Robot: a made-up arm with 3 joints. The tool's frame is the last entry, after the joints.
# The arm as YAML. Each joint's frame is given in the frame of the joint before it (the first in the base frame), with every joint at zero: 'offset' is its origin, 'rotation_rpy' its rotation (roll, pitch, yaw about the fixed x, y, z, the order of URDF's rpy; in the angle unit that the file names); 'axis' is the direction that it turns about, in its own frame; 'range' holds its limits. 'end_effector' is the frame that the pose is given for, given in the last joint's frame.
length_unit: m
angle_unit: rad
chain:
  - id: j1
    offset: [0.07, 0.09, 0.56]
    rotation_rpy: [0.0, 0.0, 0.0]
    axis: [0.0, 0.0, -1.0]
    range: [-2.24, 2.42]
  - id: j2
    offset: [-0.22, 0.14, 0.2]
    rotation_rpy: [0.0, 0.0, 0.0]
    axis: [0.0, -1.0, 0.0]
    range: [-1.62, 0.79]
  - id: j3
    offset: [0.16, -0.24, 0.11]
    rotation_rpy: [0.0, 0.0, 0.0]
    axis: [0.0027, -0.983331, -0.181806]
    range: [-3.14, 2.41]
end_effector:
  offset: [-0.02, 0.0, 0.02]
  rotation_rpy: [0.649, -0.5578, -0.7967]
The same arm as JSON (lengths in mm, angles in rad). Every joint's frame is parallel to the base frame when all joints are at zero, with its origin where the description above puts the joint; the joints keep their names.
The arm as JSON. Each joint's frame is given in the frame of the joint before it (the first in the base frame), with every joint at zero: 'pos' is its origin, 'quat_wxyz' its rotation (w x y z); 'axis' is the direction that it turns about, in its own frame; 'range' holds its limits. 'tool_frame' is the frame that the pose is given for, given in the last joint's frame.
{"length_unit": "mm", "angle_unit": "rad", "joints": [{"joint": "j1", "pos": [70.0, 90.0, 560.0], "quat_wxyz": [1.0, 0.0, 0.0, 0.0], "axis": [0.0, 0.0, -1.0], "range": [-2.24, 2.42]}, {"joint": "j2", "pos": [-220.0, 140.0, 200.0], "quat_wxyz": [1.0, 0.0, 0.0, 0.0], "axis": [0.0, -1.0, 0.0], "range": [-1.62, 0.79]}, {"joint": "j3", "pos": [160.0, -240.0, 110.0], "quat_wxyz": [1.0, 0.0, 0.0, 0.0], "axis": [0.0027, -0.983331, -0.181806], "range": [-3.14, 2.41]}], "tool_frame": {"pos": [-20.0, 0.0, 20.0], "quat_wxyz": [0.87389, 0.181301, -0.359397, -0.272545]}}
